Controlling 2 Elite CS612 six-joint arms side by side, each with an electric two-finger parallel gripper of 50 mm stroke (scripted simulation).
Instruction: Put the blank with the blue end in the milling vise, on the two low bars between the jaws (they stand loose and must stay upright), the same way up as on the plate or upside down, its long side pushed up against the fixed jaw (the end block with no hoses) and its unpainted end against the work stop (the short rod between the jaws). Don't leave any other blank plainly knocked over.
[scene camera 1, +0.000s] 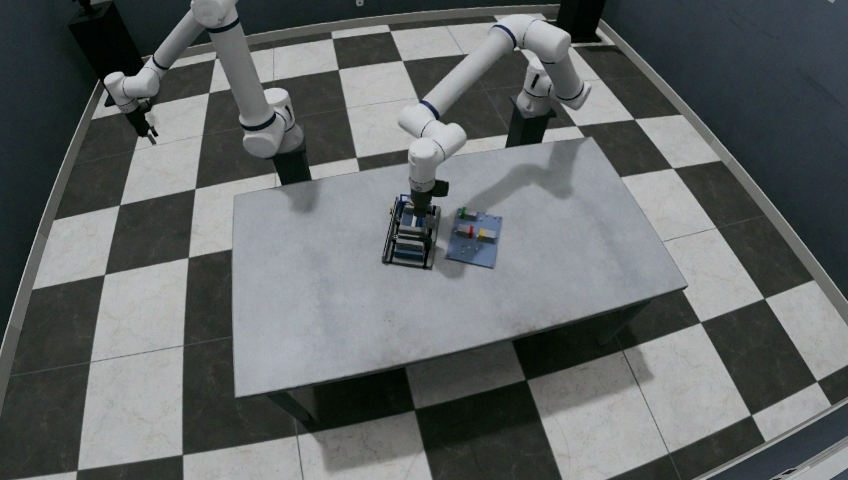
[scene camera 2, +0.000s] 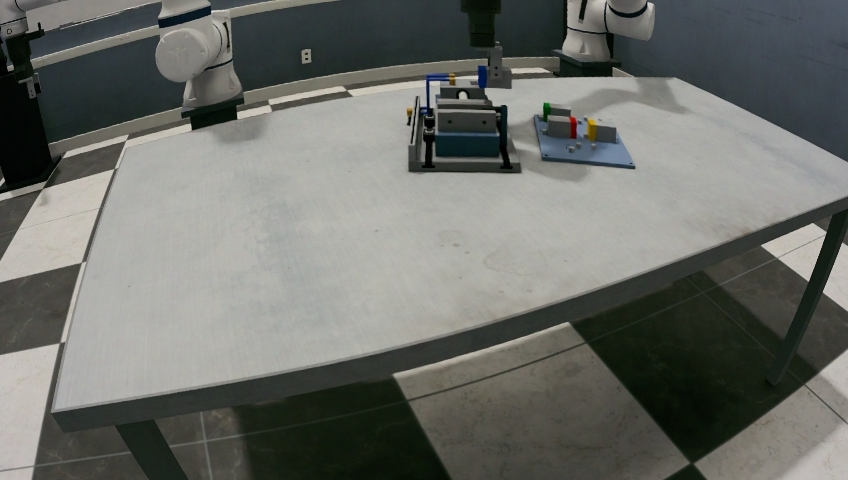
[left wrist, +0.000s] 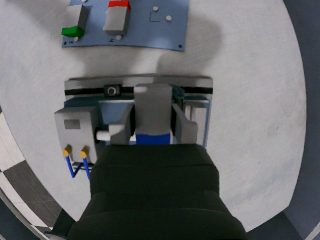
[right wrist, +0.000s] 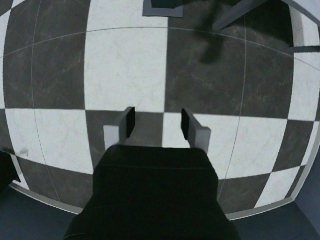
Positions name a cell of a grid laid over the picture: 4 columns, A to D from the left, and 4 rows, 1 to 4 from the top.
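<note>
There is a hose block (left wrist: B2) in what I can see, and there is a blue-ended blank (left wrist: B2) too. The blank is out of frame in the right wrist view. As for my hands, my left gripper (left wrist: B2) is visible, while my right gripper (scene camera 2: A1) can be seen from more than one place, since the right wrist view shows that right gripper (right wrist: B2) as well.
</note>
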